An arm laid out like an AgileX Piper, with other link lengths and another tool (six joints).
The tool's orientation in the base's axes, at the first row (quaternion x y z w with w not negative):
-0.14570, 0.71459, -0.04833, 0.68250
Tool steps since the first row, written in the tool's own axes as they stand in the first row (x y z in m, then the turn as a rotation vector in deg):
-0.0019, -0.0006, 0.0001, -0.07, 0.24, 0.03
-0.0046, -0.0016, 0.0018, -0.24, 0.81, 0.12
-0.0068, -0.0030, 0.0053, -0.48, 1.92, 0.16
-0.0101, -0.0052, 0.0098, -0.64, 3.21, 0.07
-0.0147, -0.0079, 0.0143, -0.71, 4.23, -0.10
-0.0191, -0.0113, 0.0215, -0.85, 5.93, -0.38
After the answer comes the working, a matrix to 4 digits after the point.
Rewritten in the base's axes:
0.0002, 0.0000, 0.0020, 0.00, 0.25, 0.00
0.0021, 0.0000, 0.0047, 0.01, 0.85, 0.01
0.0058, -0.0003, 0.0070, -0.10, 1.98, -0.06
0.0107, -0.0009, 0.0105, -0.37, 3.24, -0.25
0.0157, -0.0016, 0.0153, -0.68, 4.21, -0.44
0.0234, -0.0027, 0.0200, -1.20, 5.83, -0.75

The tool's axes in the first row as the columns of a matrix, in the base's axes (rounded; the answer above uses it unrounded):
-0.0259, -0.1423, 0.9895
-0.2742, 0.9529, 0.1298
-0.9613, -0.2680, -0.0637

